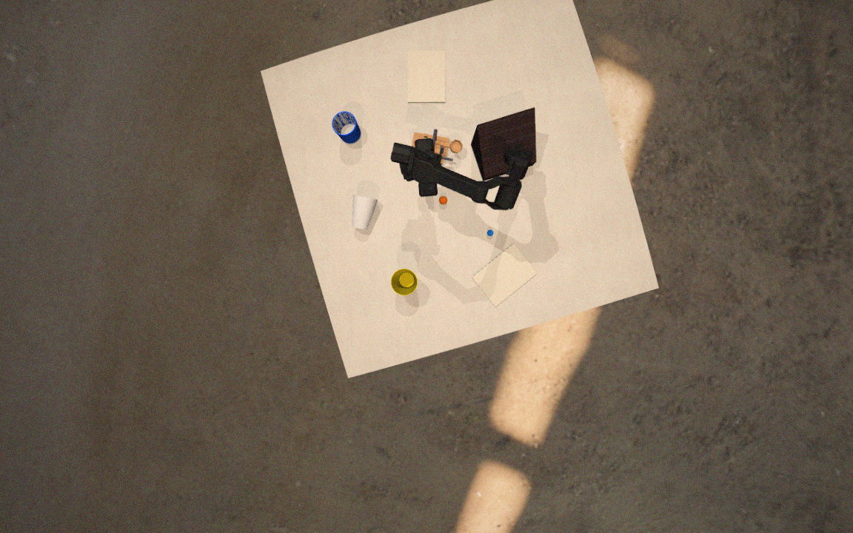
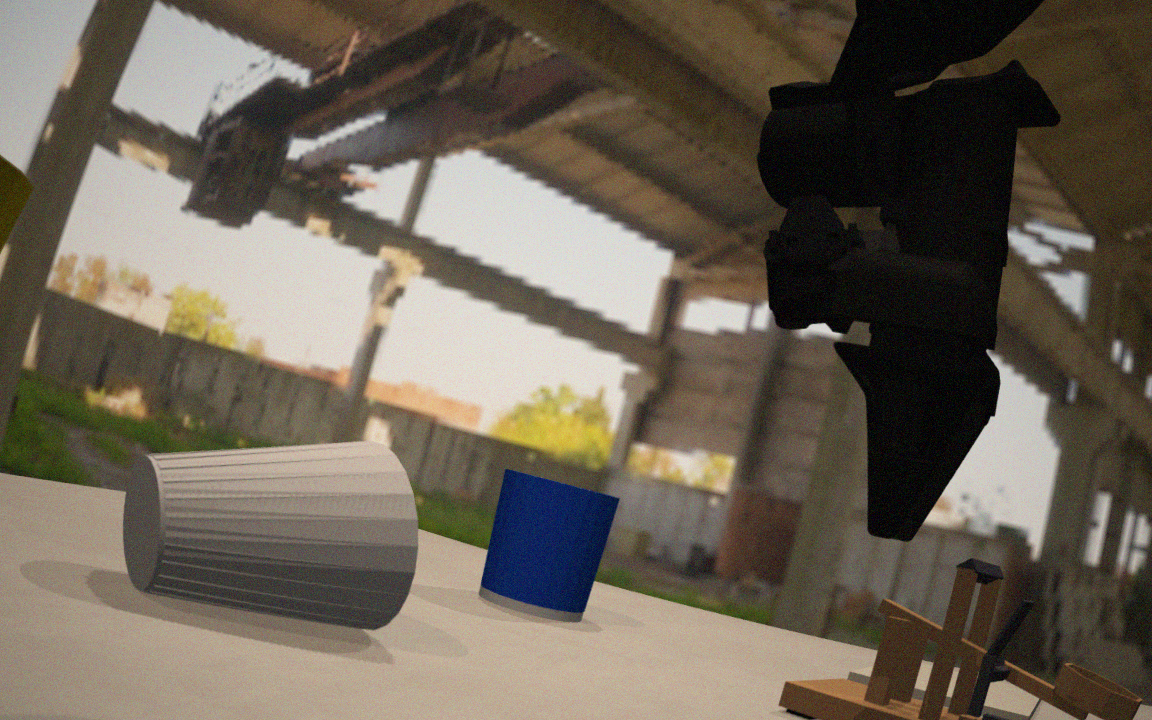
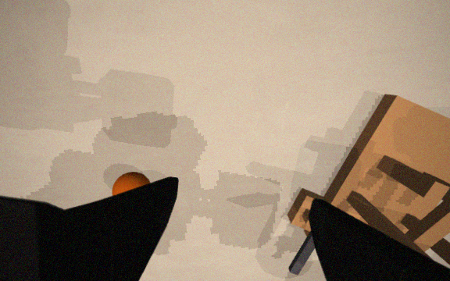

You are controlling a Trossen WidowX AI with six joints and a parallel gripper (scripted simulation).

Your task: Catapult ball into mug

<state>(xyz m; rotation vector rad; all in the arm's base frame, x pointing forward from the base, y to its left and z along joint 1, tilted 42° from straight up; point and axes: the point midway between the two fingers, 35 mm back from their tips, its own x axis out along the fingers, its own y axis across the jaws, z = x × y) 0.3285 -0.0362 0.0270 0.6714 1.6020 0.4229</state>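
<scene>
Now: gripper tip 40 mm past the orange ball, 90 mm to the right of it and 90 mm above it. Also, from my gripper tip: wooden catapult (80 mm behind, 90 mm to the right, 60 mm below); blue mug (240 mm ahead, 260 mm to the right, 80 mm below); small blue ball (180 mm behind, 260 mm to the left, 100 mm below).
</scene>
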